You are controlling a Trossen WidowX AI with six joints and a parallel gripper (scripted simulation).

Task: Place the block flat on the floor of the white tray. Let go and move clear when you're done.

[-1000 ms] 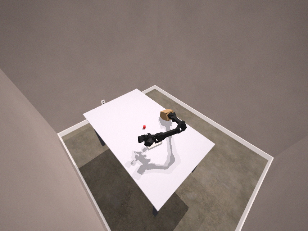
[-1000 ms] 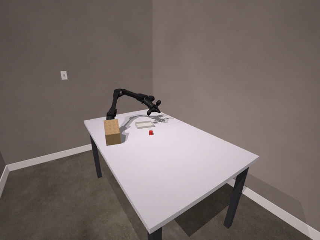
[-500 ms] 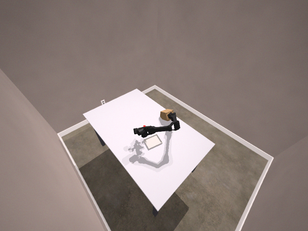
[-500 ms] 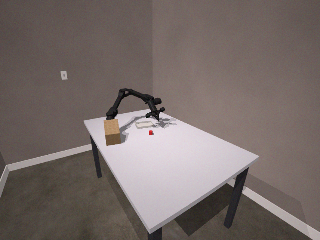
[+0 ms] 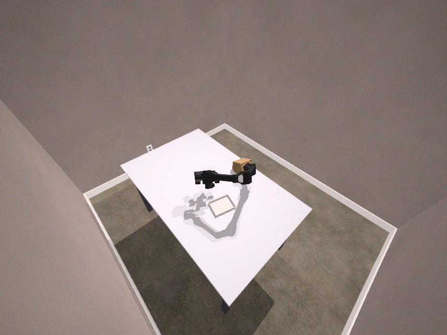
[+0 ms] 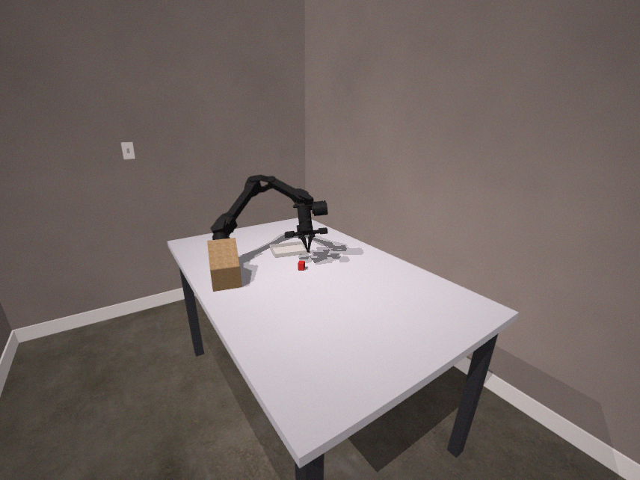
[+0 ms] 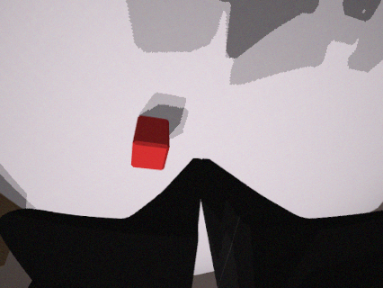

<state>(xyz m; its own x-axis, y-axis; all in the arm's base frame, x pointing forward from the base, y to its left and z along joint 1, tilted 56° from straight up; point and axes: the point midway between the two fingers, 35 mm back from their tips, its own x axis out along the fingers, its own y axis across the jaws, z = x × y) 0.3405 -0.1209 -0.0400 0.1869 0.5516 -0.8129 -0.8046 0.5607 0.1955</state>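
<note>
The red block is 8 cm below my hand, 4 cm behind it and 2 cm to the right of it. From my hand the other things lie so: white tray 20 cm to the left, 9 cm below.
</note>
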